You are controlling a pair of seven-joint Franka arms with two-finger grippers.
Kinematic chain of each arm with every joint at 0, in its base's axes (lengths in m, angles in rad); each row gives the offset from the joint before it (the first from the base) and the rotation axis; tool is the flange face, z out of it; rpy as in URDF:
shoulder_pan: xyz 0 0 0.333 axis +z
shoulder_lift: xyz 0 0 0 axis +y
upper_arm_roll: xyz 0 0 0.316 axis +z
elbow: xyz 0.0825 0 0 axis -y
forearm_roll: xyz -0.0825 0 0.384 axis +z
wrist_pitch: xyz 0 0 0 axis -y
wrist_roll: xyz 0.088 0 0 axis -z
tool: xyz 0 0 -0.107 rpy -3.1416 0 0
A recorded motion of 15 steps. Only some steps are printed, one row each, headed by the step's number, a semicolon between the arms.
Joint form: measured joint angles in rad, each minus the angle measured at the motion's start. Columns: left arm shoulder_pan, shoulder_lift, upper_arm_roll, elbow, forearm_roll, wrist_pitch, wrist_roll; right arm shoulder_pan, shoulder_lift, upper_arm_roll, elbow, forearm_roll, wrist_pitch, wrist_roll.
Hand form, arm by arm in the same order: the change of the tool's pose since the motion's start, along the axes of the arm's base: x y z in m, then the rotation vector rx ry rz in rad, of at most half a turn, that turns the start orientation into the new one. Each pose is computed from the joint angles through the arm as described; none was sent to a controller.
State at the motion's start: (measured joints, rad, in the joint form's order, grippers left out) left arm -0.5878 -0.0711 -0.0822 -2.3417 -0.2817 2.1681 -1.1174; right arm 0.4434 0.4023 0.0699 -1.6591 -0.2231 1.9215 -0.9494
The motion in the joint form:
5: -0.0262 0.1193 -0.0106 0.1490 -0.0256 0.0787 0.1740; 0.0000 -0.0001 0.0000 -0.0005 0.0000 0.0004 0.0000
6: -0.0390 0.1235 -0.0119 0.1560 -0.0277 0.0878 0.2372; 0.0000 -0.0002 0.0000 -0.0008 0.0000 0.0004 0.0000
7: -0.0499 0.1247 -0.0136 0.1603 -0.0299 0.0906 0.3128; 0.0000 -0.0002 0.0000 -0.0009 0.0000 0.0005 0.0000
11: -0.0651 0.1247 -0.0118 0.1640 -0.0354 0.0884 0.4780; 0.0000 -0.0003 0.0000 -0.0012 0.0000 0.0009 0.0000
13: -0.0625 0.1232 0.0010 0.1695 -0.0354 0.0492 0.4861; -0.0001 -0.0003 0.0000 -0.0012 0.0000 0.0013 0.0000
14: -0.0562 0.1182 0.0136 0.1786 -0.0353 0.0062 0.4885; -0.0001 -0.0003 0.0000 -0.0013 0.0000 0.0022 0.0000
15: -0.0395 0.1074 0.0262 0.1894 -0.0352 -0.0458 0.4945; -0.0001 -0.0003 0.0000 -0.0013 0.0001 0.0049 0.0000
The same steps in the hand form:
5: 0.0318 -0.0473 0.0101 -0.1082 -0.0998 -0.1723; -0.0001 0.0000 -0.0001 0.0000 0.0000 0.0001
6: 0.0292 -0.0547 0.0118 -0.1261 -0.1186 -0.2445; -0.0001 -0.0001 -0.0002 -0.0001 0.0002 0.0001
7: 0.0258 -0.0607 0.0133 -0.1434 -0.1344 -0.3286; -0.0001 -0.0001 -0.0002 -0.0001 0.0002 0.0001
11: 0.0212 -0.0668 0.0148 -0.1755 -0.1596 -0.4995; -0.0002 -0.0001 -0.0003 0.0001 0.0001 0.0002
13: 0.0240 -0.0602 0.0147 -0.1679 -0.1313 -0.5004; -0.0001 -0.0001 -0.0003 0.0003 -0.0003 0.0002
14: 0.0280 -0.0526 0.0180 -0.1618 -0.1050 -0.4932; 0.0000 0.0000 -0.0002 0.0007 -0.0009 0.0003
15: 0.0346 -0.0404 0.0245 -0.1572 -0.0783 -0.4813; 0.0002 0.0002 0.0000 0.0024 -0.0030 0.0007

